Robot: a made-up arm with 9 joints. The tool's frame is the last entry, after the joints.
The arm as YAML. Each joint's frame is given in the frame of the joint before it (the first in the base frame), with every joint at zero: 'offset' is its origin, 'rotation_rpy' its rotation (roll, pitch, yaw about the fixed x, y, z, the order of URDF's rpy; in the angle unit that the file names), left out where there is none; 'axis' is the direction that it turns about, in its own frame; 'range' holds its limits. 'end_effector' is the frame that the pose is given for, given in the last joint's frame.
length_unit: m
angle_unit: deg
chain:
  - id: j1
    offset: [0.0, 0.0, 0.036]
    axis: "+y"
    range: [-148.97, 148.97]
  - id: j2
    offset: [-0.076, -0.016, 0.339]
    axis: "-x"
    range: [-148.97, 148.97]
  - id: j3
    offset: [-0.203, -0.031, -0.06]
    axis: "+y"
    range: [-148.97, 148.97]
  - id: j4
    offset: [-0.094, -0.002, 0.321]
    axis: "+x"
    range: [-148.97, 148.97]
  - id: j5
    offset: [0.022, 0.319, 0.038]
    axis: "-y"
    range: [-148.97, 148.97]
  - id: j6
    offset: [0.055, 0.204, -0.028]
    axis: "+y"
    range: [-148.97, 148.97]
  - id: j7
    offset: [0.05, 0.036, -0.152]
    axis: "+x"
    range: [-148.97, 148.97]
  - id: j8
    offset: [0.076, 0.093, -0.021]
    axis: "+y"
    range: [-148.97, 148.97]
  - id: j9
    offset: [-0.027, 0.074, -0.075]
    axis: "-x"
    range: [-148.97, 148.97]
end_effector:
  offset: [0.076, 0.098, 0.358]
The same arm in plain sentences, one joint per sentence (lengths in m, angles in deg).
The arm has nine revolute joints in a row. What follows holds with every joint at zero, and every direction is one of the base frame's. Joint 1 is mounted 0.036 m along +z from the base frame's origin and turns about +y, from -148.97 to 148.97 deg. Joint 2 is mounted 0.076 m along -x and 0.016 m along -y and 0.339 m along +z from joint 1 and turns about -x, from -148.97 to 148.97 deg. Joint 3 is mounted 0.203 m along -x and 0.031 m along -y and 0.06 m along -z from joint 2 and turns about +y, from -148.97 to 148.97 deg. Joint 4 is mounted 0.094 m along -x and 0.002 m along -y and 0.321 m along +z from joint 3 and turns about +x, from -148.97 to 148.97 deg. Joint 5 is mounted 0.022 m along +x and 0.319 m along +y and 0.038 m along +z from joint 4 and turns about -y, from -148.97 to 148.97 deg. Joint 6 is mounted 0.055 m along +x and 0.204 m along +y and 0.028 m along -z from joint 5 and turns about +y, from -148.97 to 148.97 deg. Joint 7 is mounted 0.05 m along +x and 0.036 m along +y and 0.152 m along -z from joint 6 and turns about +x, from -148.97 to 148.97 deg. Joint 8 is mounted 0.076 m along +x and 0.093 m along +y and 0.021 m along -z from joint 7 and turns about +y, from -148.97 to 148.97 deg. Joint 9 is mounted 0.027 m along -x and 0.074 m along +y and 0.075 m along -z from joint 8 and turns about -x, from -148.97 to 148.97 deg. The tool frame, which is the frame that the pose is given for, is mounted 0.076 m along +x and 0.098 m along +y and 0.358 m along +z from joint 9; its axes are parallel to the base frame's.
